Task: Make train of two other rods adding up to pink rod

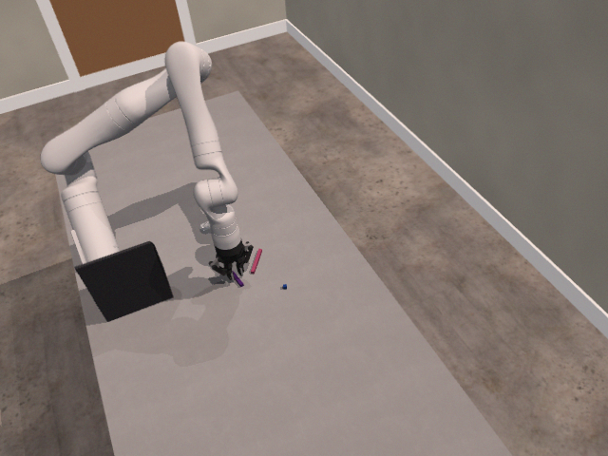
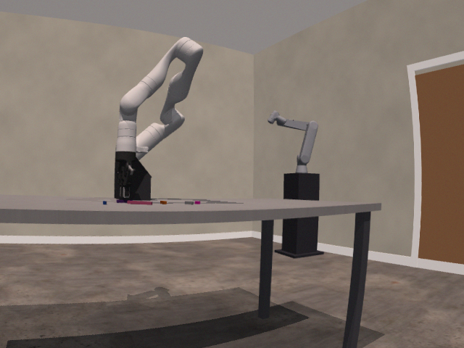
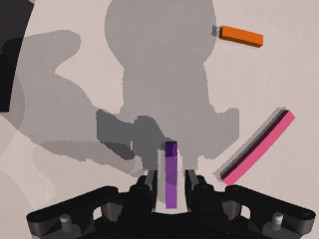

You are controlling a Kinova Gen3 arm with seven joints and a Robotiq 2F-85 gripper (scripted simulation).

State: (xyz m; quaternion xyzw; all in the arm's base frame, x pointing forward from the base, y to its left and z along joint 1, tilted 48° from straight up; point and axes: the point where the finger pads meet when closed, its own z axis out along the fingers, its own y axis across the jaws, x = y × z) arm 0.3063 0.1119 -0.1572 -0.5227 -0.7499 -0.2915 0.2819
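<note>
Now: the purple rod 3 cm below my hand. Round my hand: orange rod (14 cm to the left, 3 cm below, 3 cm ahead); then blue rod (12 cm ahead, 8 cm to the right, 3 cm below); then pink rod (7 cm ahead, 5 cm to the left, 3 cm below).
</note>
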